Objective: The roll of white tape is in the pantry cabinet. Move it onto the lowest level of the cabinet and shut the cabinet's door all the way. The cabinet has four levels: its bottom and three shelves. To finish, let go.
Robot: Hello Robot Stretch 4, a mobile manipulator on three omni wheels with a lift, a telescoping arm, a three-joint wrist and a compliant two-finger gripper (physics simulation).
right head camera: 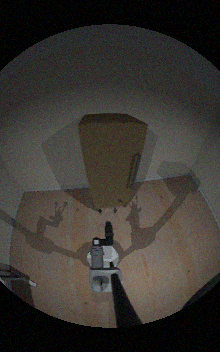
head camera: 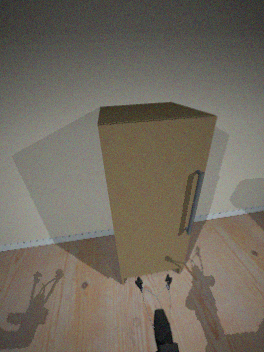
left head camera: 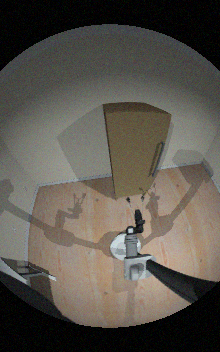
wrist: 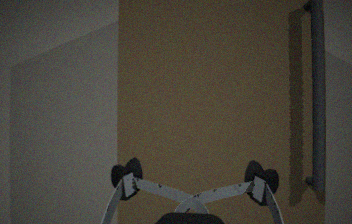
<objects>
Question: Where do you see a brown pantry cabinet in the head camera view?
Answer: At 155, 155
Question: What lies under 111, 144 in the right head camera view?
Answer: A brown pantry cabinet.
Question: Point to a brown pantry cabinet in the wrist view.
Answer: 199, 96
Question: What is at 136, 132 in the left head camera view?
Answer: A brown pantry cabinet.
</objects>
